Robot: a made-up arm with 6 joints. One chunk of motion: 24 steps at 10 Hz.
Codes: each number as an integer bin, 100 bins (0 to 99) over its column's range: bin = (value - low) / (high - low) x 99, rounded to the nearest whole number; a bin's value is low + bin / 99 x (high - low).
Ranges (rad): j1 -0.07..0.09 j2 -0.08..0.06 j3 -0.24..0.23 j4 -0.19..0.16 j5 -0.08..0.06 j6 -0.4..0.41
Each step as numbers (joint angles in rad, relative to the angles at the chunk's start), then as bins.
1 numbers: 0.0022 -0.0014 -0.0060 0.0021 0.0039 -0.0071
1 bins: 45 56 49 54 59 48
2 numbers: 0.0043 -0.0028 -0.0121 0.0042 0.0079 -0.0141
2 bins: 46 55 48 55 62 47
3 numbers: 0.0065 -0.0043 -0.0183 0.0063 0.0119 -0.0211
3 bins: 47 54 47 56 65 46
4 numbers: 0.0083 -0.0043 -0.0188 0.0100 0.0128 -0.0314
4 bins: 48 54 47 57 66 45
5 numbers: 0.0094 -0.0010 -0.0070 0.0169 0.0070 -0.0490
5 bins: 49 56 49 59 62 43
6 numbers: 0.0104 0.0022 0.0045 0.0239 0.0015 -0.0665
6 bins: 50 58 52 61 58 41
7 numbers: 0.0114 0.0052 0.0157 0.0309 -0.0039 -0.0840
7 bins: 50 60 54 62 54 39
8 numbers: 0.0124 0.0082 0.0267 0.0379 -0.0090 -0.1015
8 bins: 51 62 56 64 50 36
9 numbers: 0.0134 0.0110 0.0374 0.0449 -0.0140 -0.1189
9 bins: 52 64 58 66 47 34
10 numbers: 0.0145 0.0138 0.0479 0.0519 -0.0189 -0.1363
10 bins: 52 66 61 68 43 32
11 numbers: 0.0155 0.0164 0.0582 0.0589 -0.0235 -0.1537
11 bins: 53 68 63 70 40 30
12 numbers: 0.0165 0.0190 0.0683 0.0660 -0.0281 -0.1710
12 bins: 54 70 65 72 37 28
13 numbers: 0.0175 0.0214 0.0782 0.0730 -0.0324 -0.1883
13 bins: 54 72 67 74 34 26
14 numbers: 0.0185 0.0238 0.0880 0.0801 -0.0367 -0.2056
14 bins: 55 73 69 76 31 24
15 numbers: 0.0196 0.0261 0.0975 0.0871 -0.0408 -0.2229
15 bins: 55 75 71 78 28 22
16 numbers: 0.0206 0.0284 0.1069 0.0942 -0.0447 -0.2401
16 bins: 56 77 73 80 25 20
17 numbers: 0.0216 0.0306 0.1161 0.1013 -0.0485 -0.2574
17 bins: 57 78 75 82 22 17
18 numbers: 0.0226 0.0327 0.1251 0.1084 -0.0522 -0.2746
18 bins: 57 80 77 84 20 15
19 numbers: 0.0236 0.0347 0.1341 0.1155 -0.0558 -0.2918
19 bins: 58 81 79 86 17 13
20 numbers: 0.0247 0.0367 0.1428 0.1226 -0.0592 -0.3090
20 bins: 59 83 81 88 15 11
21 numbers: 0.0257 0.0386 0.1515 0.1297 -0.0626 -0.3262
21 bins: 59 84 82 90 12 9
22 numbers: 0.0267 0.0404 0.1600 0.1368 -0.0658 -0.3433
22 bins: 60 85 84 92 10 7
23 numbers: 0.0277 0.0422 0.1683 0.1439 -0.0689 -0.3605
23 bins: 60 86 86 94 8 5
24 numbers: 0.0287 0.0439 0.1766 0.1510 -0.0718 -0.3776
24 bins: 61 88 88 96 6 3
